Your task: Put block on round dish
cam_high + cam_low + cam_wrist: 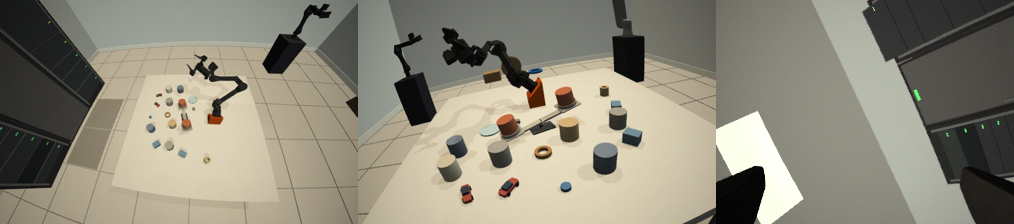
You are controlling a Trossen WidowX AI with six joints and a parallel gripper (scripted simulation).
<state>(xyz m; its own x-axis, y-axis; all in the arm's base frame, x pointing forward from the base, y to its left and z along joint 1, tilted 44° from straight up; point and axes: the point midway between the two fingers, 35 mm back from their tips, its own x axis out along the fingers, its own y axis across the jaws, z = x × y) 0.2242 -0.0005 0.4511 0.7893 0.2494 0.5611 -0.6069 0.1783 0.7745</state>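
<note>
My gripper tip is 410 mm above the grey block, 160 mm to the right of it and 80 mm short of it. Round my gripper tip: round dish (450 mm below, 70 mm to the left, 30 mm behind).
</note>
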